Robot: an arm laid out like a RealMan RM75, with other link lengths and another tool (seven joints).
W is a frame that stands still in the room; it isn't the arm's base.
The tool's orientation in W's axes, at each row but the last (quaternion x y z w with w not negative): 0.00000 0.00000 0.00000 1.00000; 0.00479 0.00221 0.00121 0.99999; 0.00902 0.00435 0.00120 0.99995; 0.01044 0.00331 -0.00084 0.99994; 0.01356 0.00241 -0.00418 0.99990
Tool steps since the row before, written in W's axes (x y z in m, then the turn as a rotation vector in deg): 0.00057 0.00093 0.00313 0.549 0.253 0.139; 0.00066 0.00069 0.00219 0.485 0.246 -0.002; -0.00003 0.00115 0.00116 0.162 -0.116 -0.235; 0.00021 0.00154 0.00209 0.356 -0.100 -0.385; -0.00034 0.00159 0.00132 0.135 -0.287 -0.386
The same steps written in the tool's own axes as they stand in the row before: 0.00057 0.00093 0.00313 0.549 0.253 0.139; 0.00065 0.00071 0.00219 0.486 0.245 -0.002; -0.00004 0.00117 0.00114 0.164 -0.121 -0.231; 0.00019 0.00158 0.00206 0.359 -0.107 -0.380; -0.00036 0.00162 0.00127 0.139 -0.296 -0.377
